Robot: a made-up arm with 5 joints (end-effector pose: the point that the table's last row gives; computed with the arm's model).
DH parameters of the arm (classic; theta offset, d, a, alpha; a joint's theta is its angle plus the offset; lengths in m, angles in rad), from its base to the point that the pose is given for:
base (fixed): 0 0.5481 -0.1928 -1.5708
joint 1: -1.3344 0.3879 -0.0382 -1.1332
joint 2: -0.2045 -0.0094 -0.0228 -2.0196
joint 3: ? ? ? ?
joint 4: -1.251 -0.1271 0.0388 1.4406
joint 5: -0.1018 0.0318 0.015 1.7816
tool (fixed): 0.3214 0.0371 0 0
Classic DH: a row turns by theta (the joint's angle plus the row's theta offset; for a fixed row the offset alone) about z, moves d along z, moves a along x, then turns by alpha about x.
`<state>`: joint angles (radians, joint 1 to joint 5).
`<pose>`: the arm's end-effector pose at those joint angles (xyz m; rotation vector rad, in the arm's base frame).
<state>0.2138 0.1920 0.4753 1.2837 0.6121</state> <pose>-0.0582 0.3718 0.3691 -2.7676 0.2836 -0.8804</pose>
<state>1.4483 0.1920 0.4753 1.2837 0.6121</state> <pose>-0.3174 0.3718 0.3620 -2.8955 0.4405 0.9252</pose>
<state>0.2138 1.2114 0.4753 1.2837 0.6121</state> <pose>-0.1205 0.4641 0.3396 -2.0839 1.0345 -0.1264</pose>
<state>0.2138 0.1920 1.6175 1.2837 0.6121</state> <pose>-0.0405 0.3751 0.5973 -1.8199 0.0359 -2.1915</pose>
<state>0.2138 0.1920 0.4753 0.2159 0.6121</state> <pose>-0.1157 0.3231 0.3590 -2.3844 1.8174 -0.8907</pose>
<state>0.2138 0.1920 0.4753 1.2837 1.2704</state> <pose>-0.0531 0.3740 0.3939 -2.2904 0.0895 -1.6762</pose>
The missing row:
joint 3: -1.4667 -0.0062 0.0796 -1.5074
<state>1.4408 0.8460 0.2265 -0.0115 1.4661</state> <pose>-0.3929 0.3961 0.4996 1.6957 -0.9436 -0.4884</pose>
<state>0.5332 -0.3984 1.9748 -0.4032 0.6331</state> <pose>-0.0783 0.3930 0.5639 -1.1026 1.0954 -1.4391</pose>
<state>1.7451 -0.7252 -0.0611 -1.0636 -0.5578</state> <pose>-0.3623 0.2684 0.5144 0.9453 -1.8944 -0.2945</pose>
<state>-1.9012 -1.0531 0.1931 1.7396 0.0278</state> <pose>-0.1932 0.3200 0.7558 0.8085 -0.7285 1.9426</pose>
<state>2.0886 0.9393 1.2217 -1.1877 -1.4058</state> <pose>-0.3320 0.4223 0.4889 1.0543 2.6853 -0.0120</pose>
